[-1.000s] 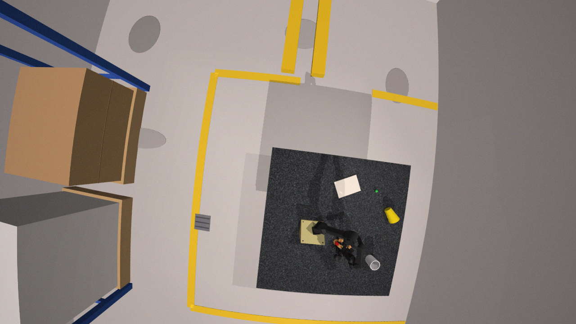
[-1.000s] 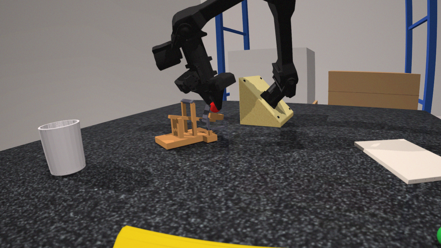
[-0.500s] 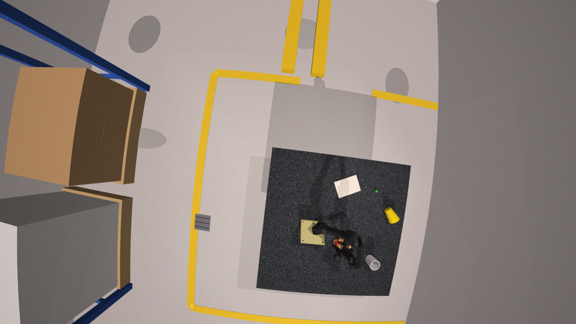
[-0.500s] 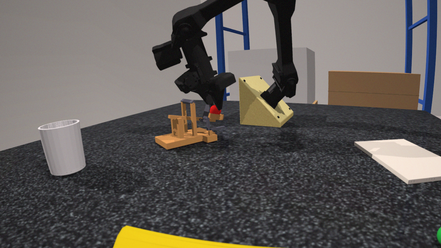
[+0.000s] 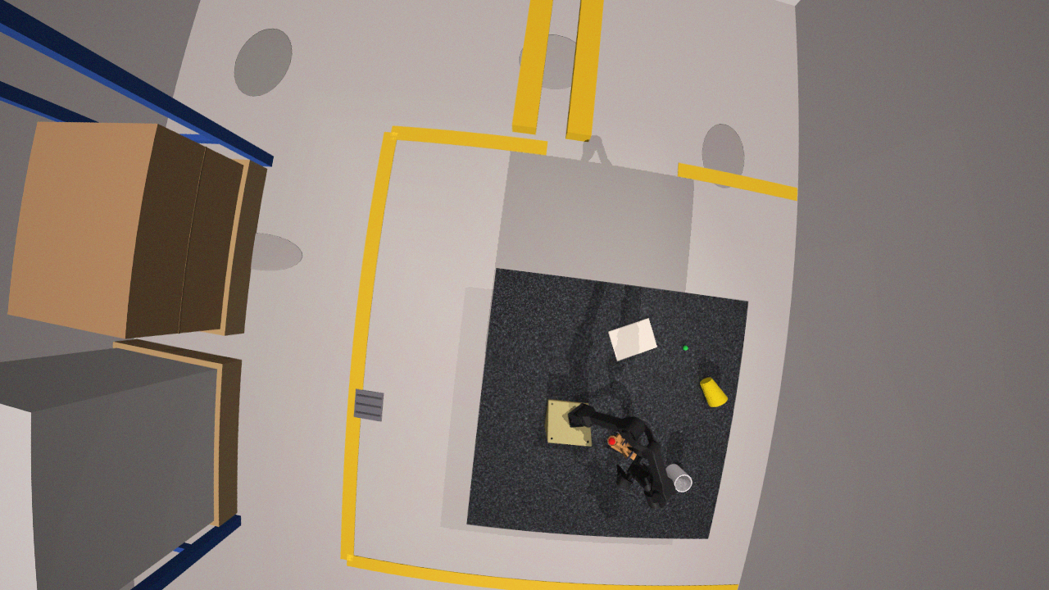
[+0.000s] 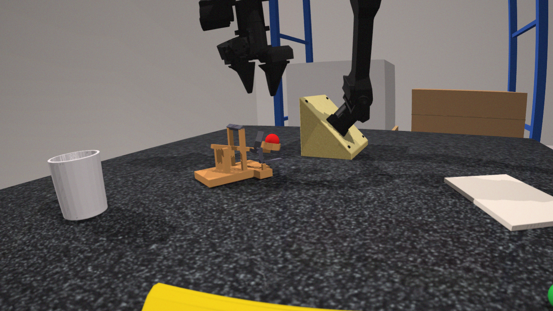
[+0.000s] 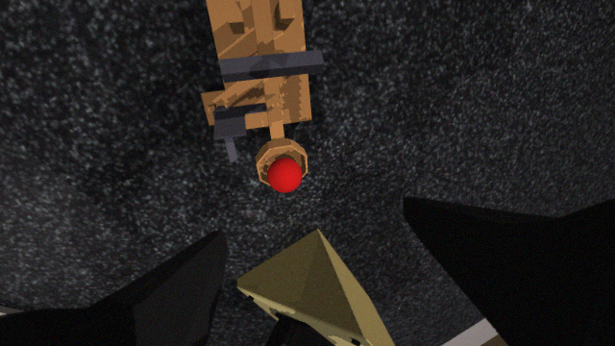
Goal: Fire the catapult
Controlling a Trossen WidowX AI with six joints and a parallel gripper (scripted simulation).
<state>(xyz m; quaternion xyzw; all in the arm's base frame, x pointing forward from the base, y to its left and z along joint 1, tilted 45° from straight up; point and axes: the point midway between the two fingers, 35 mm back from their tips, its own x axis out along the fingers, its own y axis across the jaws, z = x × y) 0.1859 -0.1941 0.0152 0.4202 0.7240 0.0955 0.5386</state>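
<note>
Right now the red ball is 110 mm below my gripper tip, 20 mm behind it and 10 mm to the left of it. From my gripper tip the other things lie so: white flat slab 490 mm to the left, 160 mm below, 90 mm ahead; then catapult 120 mm below, 50 mm ahead; then white mug 340 mm ahead, 200 mm to the right, 140 mm below.
</note>
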